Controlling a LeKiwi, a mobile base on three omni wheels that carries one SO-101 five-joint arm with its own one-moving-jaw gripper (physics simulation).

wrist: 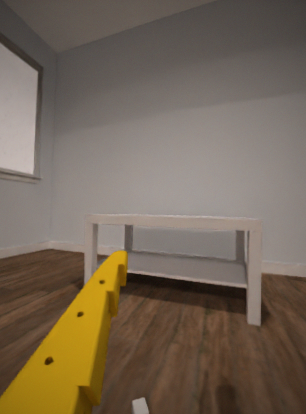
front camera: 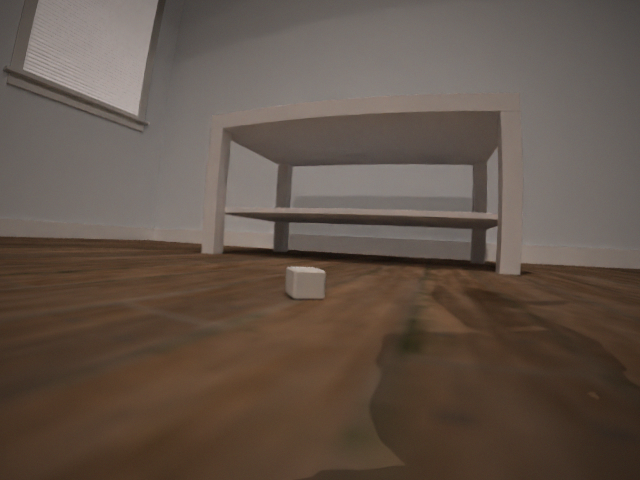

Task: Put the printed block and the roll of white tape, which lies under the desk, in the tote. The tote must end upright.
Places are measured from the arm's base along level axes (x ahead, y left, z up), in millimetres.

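Pixels of known places: end effector, tool point: (wrist: 126,263).
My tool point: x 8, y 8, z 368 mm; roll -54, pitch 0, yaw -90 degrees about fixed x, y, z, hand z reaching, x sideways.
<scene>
For each thing: its top centre in the pictures, then the offset to it from my tool point. "spot": a spot on its surface instead.
- small off-white block, middle of its top: (front camera: 305,268) (wrist: 140,406) dx +366, dy -8, dz -429 mm
- low white table, surface spot: (front camera: 361,104) spot: dx +853, dy -132, dz -29 mm
A small off-white block (front camera: 306,283) (wrist: 140,406) sits on the floor in front of a low white table; in the wrist view part of it shows at the bottom edge. No print or pattern can be made out on it. My gripper (wrist: 120,265) is fully open: one notched yellow jaw shows in the wrist view, and the moving jaw is out of the picture. The jaw is raised above the floor and apart from the block. The roll of white tape, the desk it lies under and the tote cannot be made out in either view.
The low white table (front camera: 361,104) (wrist: 175,220) has a lower shelf (front camera: 361,217) (wrist: 190,278) and stands on legs near the back wall. A window (front camera: 90,51) (wrist: 17,110) is in the left wall. A dark shadow lies on the floor at the right front.
</scene>
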